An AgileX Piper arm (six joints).
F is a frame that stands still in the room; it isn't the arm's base.
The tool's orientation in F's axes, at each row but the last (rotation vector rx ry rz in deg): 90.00 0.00 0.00; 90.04 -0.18 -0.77; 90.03 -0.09 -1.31; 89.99 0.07 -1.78; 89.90 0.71 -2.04; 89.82 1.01 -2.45; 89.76 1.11 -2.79; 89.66 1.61 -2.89; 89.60 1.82 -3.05
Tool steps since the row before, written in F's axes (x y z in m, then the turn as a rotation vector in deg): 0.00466 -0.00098 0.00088 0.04 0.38 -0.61; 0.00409 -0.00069 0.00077 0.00 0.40 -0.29; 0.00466 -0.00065 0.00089 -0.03 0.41 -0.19; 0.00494 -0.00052 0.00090 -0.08 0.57 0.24; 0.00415 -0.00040 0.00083 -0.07 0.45 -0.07; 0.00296 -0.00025 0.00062 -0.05 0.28 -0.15; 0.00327 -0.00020 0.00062 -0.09 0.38 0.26; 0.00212 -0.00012 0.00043 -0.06 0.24 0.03; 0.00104 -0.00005 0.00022 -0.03 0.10 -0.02
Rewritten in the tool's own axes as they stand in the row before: 0.00466 0.00088 0.00098 0.04 -0.61 -0.38; 0.00409 0.00080 0.00065 0.00 -0.29 -0.40; 0.00466 0.00095 0.00058 -0.03 -0.19 -0.41; 0.00493 0.00100 0.00043 -0.10 0.24 -0.57; 0.00413 0.00096 0.00034 -0.07 -0.07 -0.45; 0.00294 0.00073 0.00020 -0.05 -0.15 -0.28; 0.00324 0.00076 0.00014 -0.11 0.26 -0.38; 0.00210 0.00053 0.00009 -0.06 0.03 -0.24; 0.00103 0.00028 0.00004 -0.03 -0.02 -0.10
